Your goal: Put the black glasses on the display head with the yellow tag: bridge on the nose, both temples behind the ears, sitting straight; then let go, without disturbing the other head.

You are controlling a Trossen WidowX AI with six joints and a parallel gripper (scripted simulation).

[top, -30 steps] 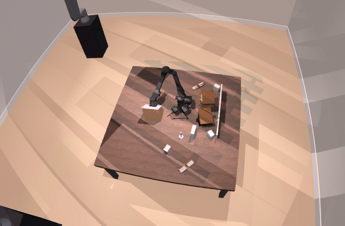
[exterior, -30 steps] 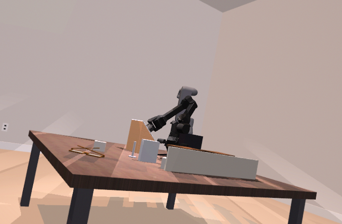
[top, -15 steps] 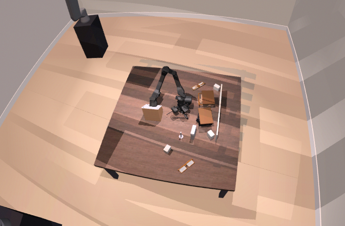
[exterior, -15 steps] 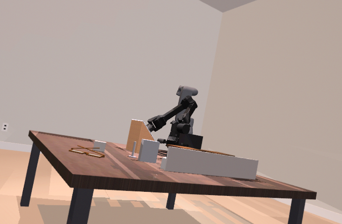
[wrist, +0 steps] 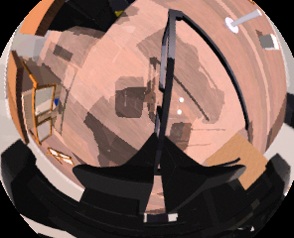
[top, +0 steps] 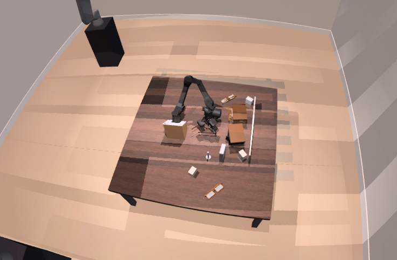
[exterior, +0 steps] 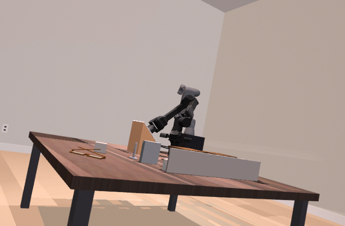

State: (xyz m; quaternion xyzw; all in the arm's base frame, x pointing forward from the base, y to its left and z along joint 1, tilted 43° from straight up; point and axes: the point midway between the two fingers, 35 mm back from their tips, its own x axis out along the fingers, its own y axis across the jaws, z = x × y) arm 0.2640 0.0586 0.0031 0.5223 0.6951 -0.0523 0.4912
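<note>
Right now my gripper tip is 20 mm short of the small grey peg stand, 270 mm to the left of it and 40 mm above it. Also, from my gripper tip: long white bar: 370 mm ahead, 10 mm to the left, 10 mm below; white block: 130 mm ahead, 250 mm to the right, 10 mm below.
</note>
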